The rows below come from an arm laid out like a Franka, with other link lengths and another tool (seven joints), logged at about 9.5 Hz.
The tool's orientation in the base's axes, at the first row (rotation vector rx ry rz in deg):
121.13, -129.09, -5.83
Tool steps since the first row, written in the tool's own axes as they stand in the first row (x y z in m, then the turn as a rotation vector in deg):
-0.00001, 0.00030, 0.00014, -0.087, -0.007, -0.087
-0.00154, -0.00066, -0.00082, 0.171, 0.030, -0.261
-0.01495, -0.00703, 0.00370, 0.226, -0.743, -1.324
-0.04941, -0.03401, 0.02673, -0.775, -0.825, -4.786
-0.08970, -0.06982, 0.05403, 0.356, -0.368, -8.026
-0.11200, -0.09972, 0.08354, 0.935, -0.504, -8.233
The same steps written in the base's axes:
-0.00031, 0.00003, -0.00011, 0.020, 0.085, 0.087
0.00082, 0.00148, 0.00078, -0.019, -0.172, 0.261
0.00765, 0.01453, -0.00414, 0.833, -0.290, 1.256
0.03480, 0.04753, -0.02903, 1.261, 0.657, 4.708
0.07076, 0.08585, -0.05885, 0.999, -0.487, 7.965
0.09952, 0.10662, -0.09053, 1.114, -1.076, 8.155

